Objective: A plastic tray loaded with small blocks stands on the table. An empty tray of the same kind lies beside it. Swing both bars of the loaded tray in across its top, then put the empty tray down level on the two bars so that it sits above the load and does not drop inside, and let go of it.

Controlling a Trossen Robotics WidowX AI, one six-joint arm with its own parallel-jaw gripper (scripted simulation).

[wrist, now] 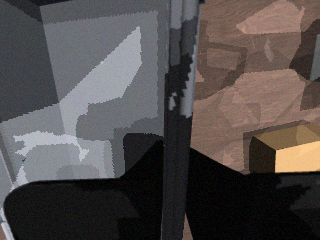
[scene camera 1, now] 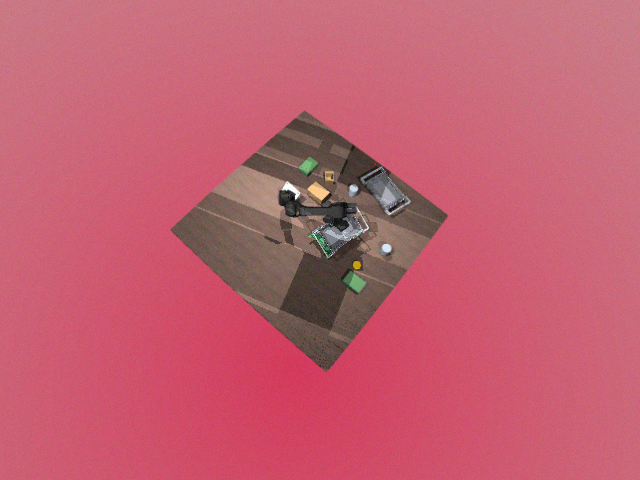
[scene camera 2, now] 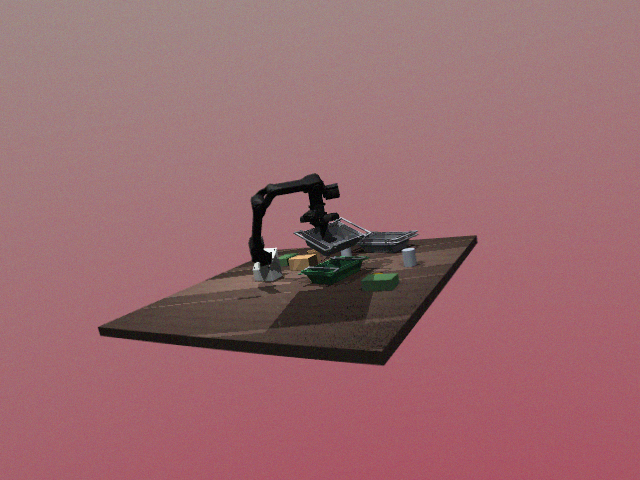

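There is a grey tray in scene camera 2 (338,236), and the wrist view and scene camera 1 show it to me as well. On the tray, (scene camera 1: 334,239) and (wrist: 67,71) are one and the same spot.
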